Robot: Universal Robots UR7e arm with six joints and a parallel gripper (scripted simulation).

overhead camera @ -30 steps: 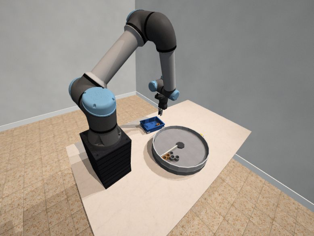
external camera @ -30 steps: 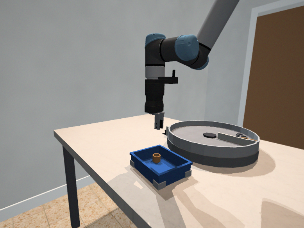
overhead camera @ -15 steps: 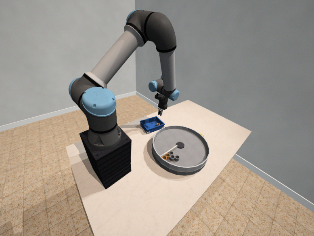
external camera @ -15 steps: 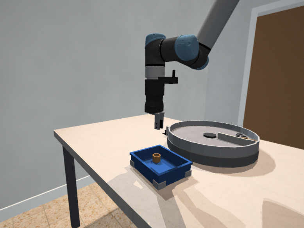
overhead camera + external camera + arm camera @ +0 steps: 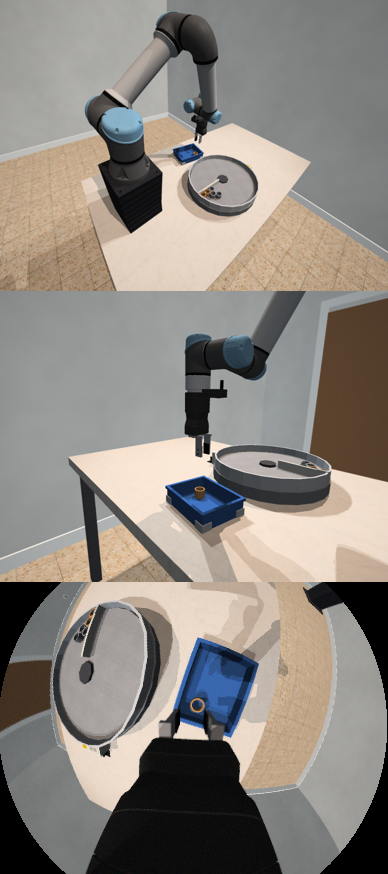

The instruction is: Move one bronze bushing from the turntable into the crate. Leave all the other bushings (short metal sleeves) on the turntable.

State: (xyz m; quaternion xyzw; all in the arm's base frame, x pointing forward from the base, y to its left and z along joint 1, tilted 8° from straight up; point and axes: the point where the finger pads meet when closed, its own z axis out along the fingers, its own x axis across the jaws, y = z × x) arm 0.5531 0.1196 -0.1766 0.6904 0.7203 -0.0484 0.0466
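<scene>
Right now my hand is 130 mm above the blue crate, 50 mm to the right of it and 40 mm past it. Round my hand: round grey turntable (300 mm to the right, 100 mm below, 90 mm behind).
</scene>
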